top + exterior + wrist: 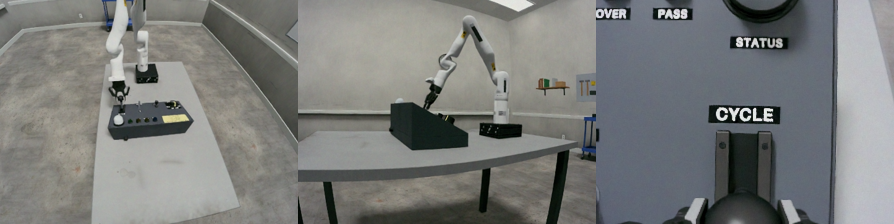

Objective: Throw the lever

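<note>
My gripper is now 40 mm above the lever and 10 mm short of it. From my hand the other things lie so: mode knob (240 mm to the left, 60 mm below, 20 mm ahead); check toggle (120 mm to the left, 60 mm below, 20 mm ahead); rotary dial (360 mm to the left, 60 mm below, 30 mm ahead).
</note>
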